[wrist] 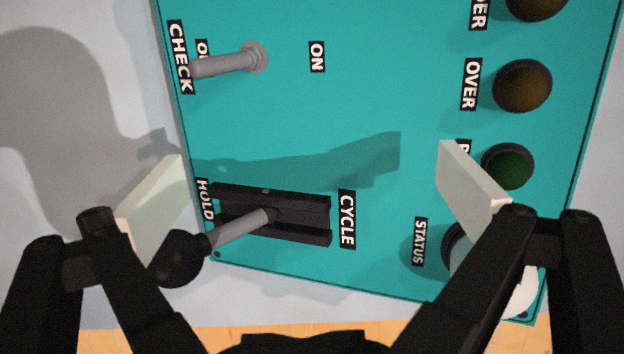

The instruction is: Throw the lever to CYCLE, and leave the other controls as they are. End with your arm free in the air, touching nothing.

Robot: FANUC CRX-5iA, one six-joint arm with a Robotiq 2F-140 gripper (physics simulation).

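Places are measured from the arm's base along level axes (x ahead, y left, z up), in centimetres.
Pixels of known places: gripper, fingertip midpoint: (309, 169).
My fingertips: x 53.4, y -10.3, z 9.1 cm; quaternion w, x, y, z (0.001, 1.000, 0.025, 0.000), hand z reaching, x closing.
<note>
Behind a point stands the place of what it marks.
The lever has a black ball knob (180, 260) @[x 45.1, y -16.7, z 9.1 cm] and a grey shaft (240, 228) @[x 48.2, y -17.1, z 4.8 cm]. It rises from a black slotted guide (305, 200) @[x 53.0, y -15.2, z 4.0 cm] and leans toward the HOLD label (204, 199) @[x 44.0, y -17.5, z -0.4 cm], away from the CYCLE label (347, 219) @[x 56.2, y -16.9, z 3.9 cm]. My gripper (309, 169) @[x 53.4, y -10.3, z 9.1 cm] is wide open and empty. Its left finger is right beside the knob and overlaps the knob's left edge in this view; whether they touch I cannot tell. The right finger is well to the right of the CYCLE label, in front of the panel's right part.
On the teal panel (350, 100) @[x 56.1, y -7.7, z 4.0 cm], a grey toggle switch (225, 64) @[x 48.3, y -5.3, z 4.5 cm] above the lever leans left, away from ON. Dark amber lamps (522, 86) @[x 64.3, y -5.8, z 9.0 cm] and a green lamp (509, 167) @[x 64.6, y -10.3, z 9.0 cm] line the right. A whitish round part (527, 290) @[x 65.8, y -16.7, z 11.9 cm] near STATUS is partly hidden by the right finger.
</note>
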